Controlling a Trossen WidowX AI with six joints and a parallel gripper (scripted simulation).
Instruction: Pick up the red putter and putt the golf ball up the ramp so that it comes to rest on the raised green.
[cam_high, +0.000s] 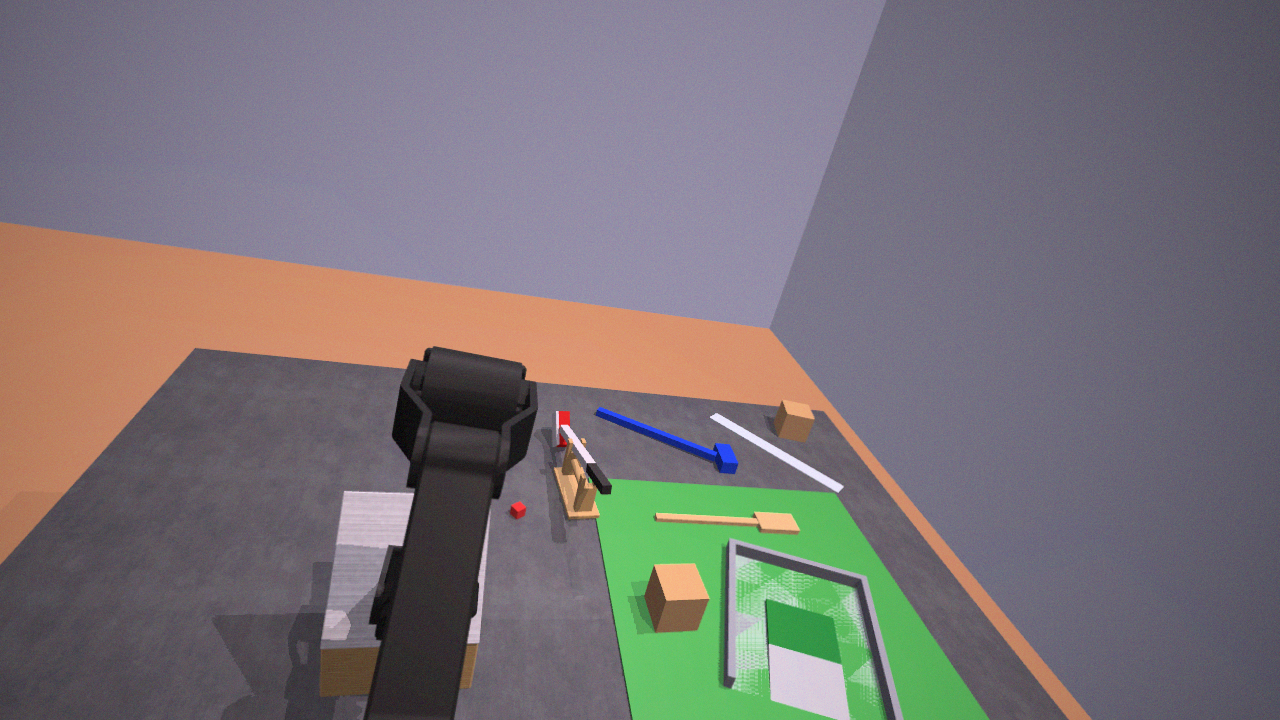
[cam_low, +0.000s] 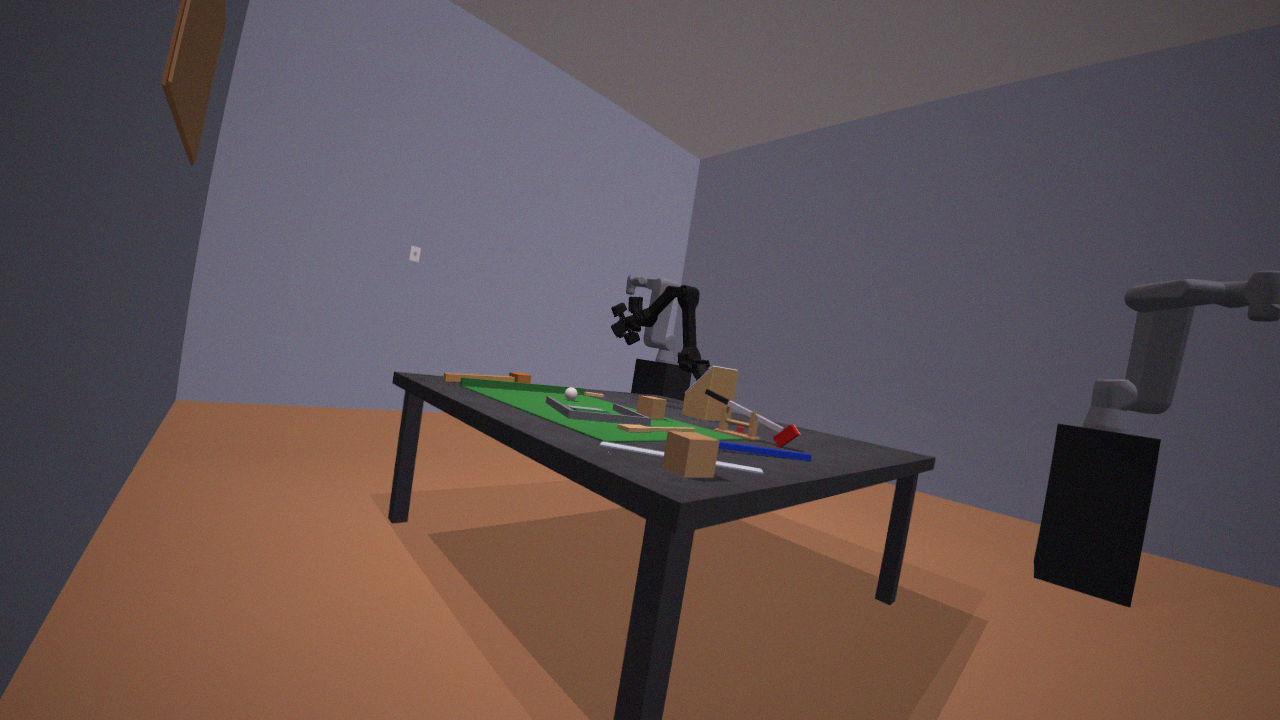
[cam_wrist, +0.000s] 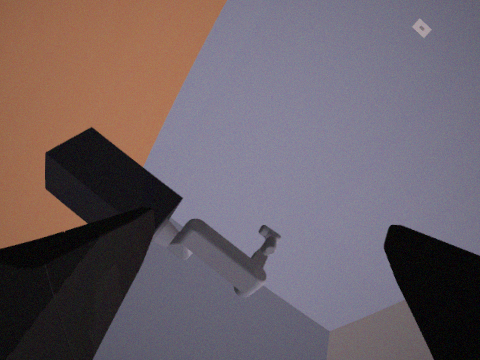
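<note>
My gripper tip is now 340 mm short of the wooden stand, 880 mm to the right of it and 270 mm above it. The rest, counted from my gripper tip: white golf ball: 520 mm ahead, 370 mm to the left, 290 mm below; green mat: 580 mm ahead, 540 mm to the left, 310 mm below; red cube: 240 mm ahead, 840 mm to the left, 300 mm below.
</note>
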